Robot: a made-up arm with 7 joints. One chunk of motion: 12 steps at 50 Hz.
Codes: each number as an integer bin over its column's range. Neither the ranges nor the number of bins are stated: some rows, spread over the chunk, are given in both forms.
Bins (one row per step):
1: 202 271 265 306 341 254 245
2: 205 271 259 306 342 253 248
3: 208 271 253 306 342 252 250
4: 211 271 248 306 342 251 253
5: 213 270 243 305 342 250 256
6: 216 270 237 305 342 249 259
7: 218 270 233 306 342 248 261
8: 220 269 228 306 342 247 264
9: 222 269 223 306 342 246 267
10: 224 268 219 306 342 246 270
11: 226 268 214 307 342 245 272
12: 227 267 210 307 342 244 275
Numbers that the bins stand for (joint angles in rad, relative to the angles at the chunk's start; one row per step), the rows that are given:
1: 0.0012 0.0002 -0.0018 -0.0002 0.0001 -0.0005 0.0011
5: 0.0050 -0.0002 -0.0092 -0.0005 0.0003 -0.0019 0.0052
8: 0.0075 -0.0005 -0.0141 -0.0002 0.0003 -0.0030 0.0082
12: 0.0100 -0.0012 -0.0201 0.0001 0.0003 -0.0041 0.0123
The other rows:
2: 0.0022 0.0002 -0.0038 -0.0002 0.0003 -0.0009 0.0022
3: 0.0033 0.0002 -0.0058 -0.0002 0.0003 -0.0012 0.0030
4: 0.0043 0.0002 -0.0075 -0.0002 0.0003 -0.0016 0.0041
6: 0.0061 -0.0002 -0.0112 -0.0005 0.0003 -0.0023 0.0063
7: 0.0068 -0.0002 -0.0125 -0.0002 0.0003 -0.0026 0.0070
9: 0.0082 -0.0005 -0.0158 -0.0002 0.0003 -0.0033 0.0093
10: 0.0089 -0.0008 -0.0171 -0.0002 0.0003 -0.0033 0.0104
11: 0.0096 -0.0008 -0.0188 0.0001 0.0003 -0.0037 0.0111

